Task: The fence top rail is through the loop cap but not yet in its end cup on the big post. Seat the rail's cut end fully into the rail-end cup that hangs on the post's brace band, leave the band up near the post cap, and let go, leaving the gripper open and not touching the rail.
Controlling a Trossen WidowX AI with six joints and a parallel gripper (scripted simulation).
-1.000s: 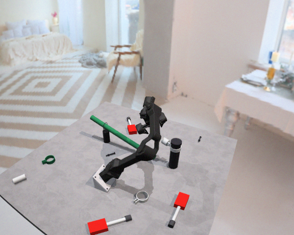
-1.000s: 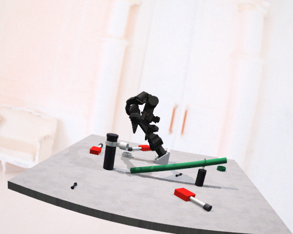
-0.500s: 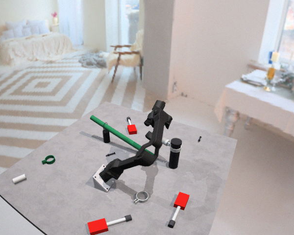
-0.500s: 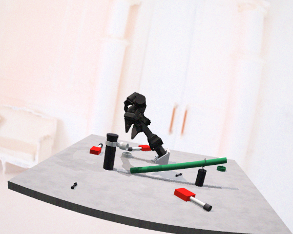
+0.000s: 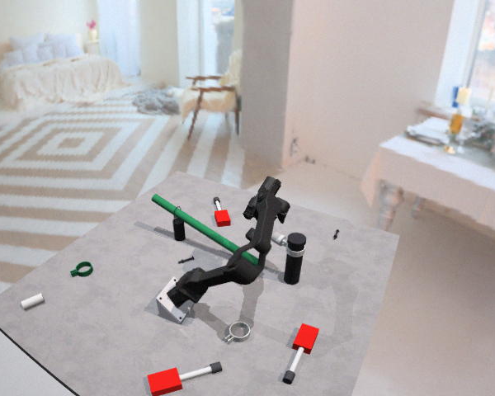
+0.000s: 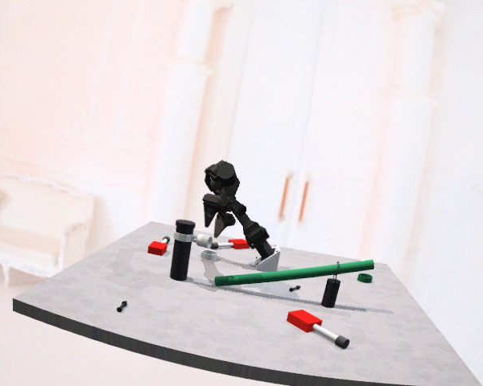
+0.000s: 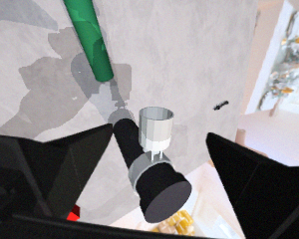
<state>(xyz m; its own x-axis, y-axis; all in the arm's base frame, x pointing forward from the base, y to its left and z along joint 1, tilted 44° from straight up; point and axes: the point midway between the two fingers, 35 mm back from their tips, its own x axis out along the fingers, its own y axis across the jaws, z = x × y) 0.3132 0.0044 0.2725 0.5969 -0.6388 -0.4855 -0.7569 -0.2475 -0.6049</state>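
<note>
The white rail-end cup lies 1 cm ahead of my gripper tip, 3 cm to the right of it and 3 cm below it. The rest, counted from my gripper tip: small black post: 3 cm behind, 44 cm to the left, 8 cm below; white cylinder: 67 cm behind, 65 cm to the left, 17 cm below.
</note>
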